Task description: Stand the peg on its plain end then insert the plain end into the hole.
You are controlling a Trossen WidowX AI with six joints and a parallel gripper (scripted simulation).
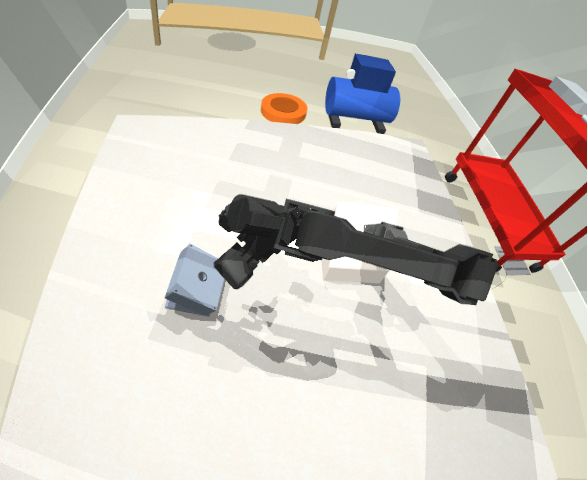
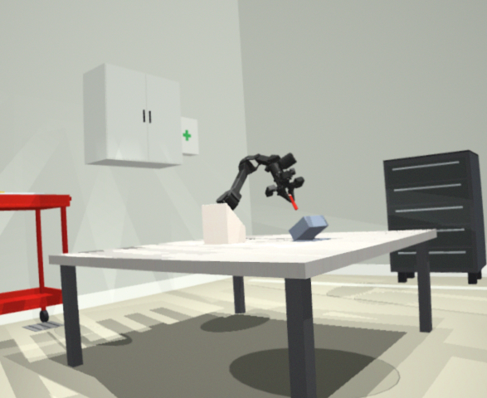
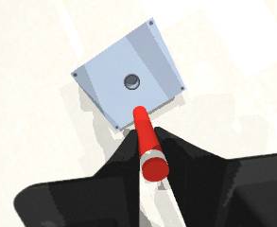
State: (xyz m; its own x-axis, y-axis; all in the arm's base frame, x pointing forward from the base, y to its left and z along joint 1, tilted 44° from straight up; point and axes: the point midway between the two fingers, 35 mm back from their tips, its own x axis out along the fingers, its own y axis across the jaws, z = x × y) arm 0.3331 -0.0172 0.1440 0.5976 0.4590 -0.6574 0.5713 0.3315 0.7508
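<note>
My gripper tip is 80 mm short of the grey-blue sloped panel, 30 mm to the left of it and 120 mm above it. Also, from my gripper tip: peg (10 mm behind, 10 mm above).
</note>
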